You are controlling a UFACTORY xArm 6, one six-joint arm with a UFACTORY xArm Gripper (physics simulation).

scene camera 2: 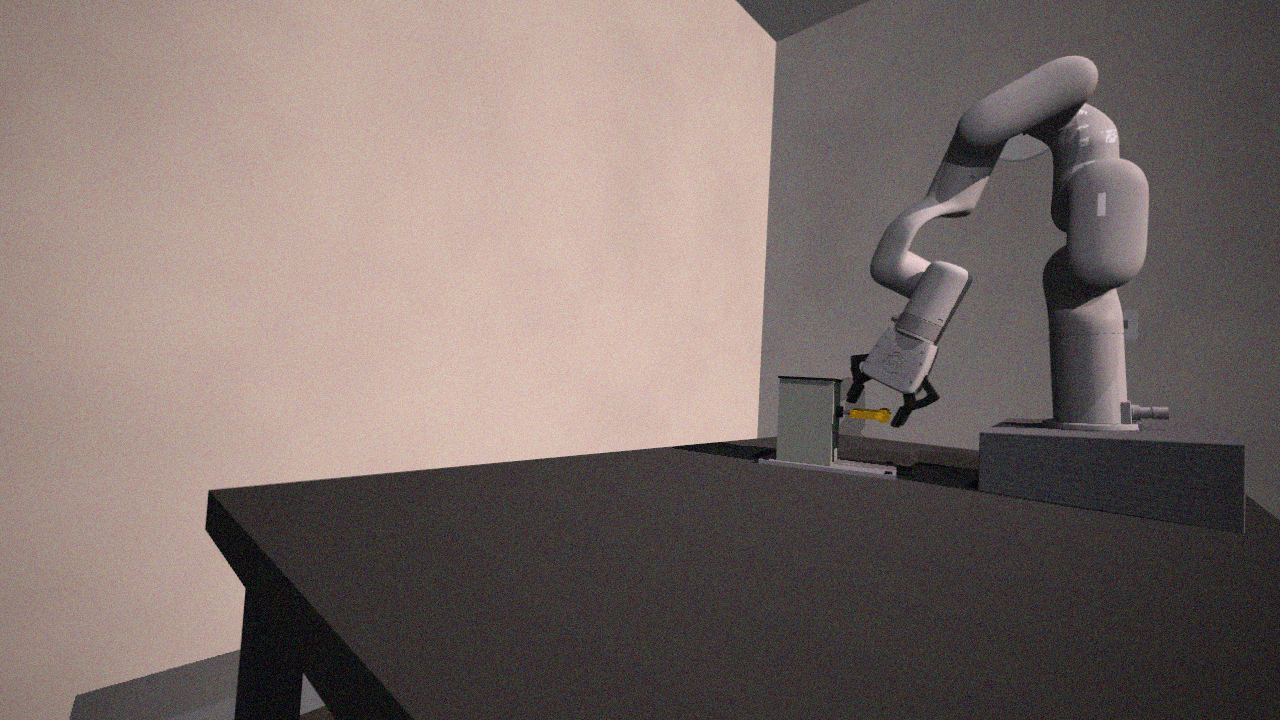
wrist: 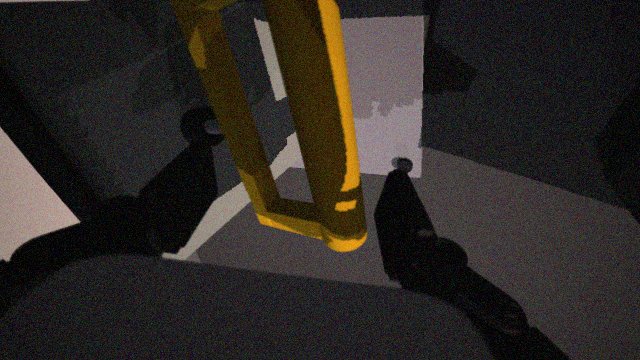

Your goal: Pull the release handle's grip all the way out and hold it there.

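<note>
The release handle's yellow grip (scene camera 2: 870, 414) (wrist: 327, 125) is a frame with a thick outer bar. It stands out from the right side of a pale grey-green box (scene camera 2: 807, 420) on a short shaft. My gripper (scene camera 2: 875, 411) (wrist: 298, 180) is open, tilted down over the grip. In the wrist view the grip reaches down between the two spread fingers, its outer bar nearer the right finger. Nothing is clamped. A dark round collar (wrist: 196, 125) shows behind the grip's left bar, partly hidden by it.
The box stands on a light base plate (scene camera 2: 863, 469) (wrist: 387, 140) that extends under the grip. The dark table (scene camera 2: 626, 573) stretches towards the camera. The arm stands on a grey block (scene camera 2: 1109, 474) at the right. A pale wall (scene camera 2: 447, 223) rises at the left.
</note>
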